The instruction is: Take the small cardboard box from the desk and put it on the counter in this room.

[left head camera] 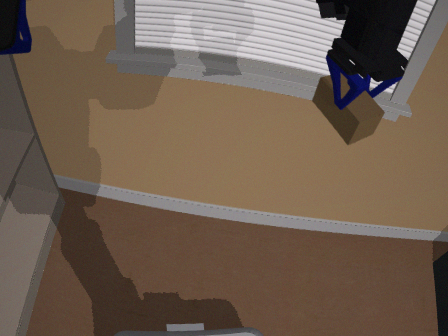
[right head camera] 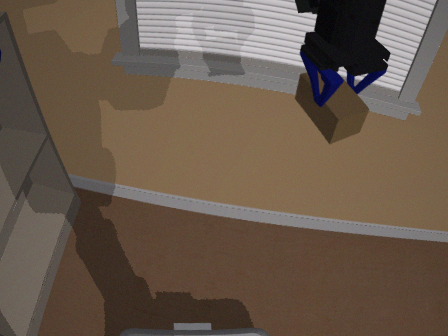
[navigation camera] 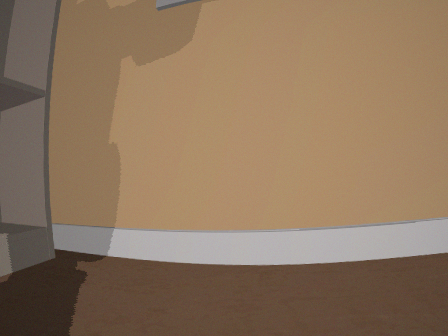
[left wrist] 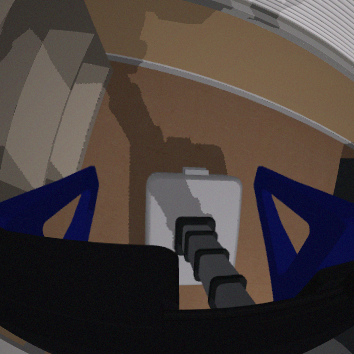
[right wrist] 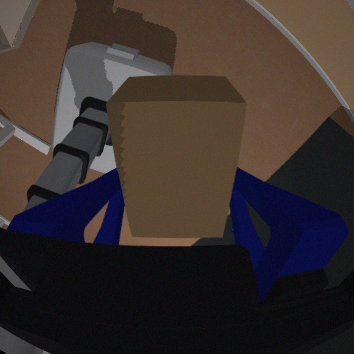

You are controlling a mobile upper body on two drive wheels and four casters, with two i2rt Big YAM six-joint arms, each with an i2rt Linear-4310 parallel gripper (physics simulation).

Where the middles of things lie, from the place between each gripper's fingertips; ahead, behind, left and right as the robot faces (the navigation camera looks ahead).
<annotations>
The brown cardboard box [right head camera: 343,115] lies 80 mm ahead of my left hand, 440 mm to the right of it and 160 mm below it.
I see my right gripper 1 cm above the brown cardboard box.
</annotations>
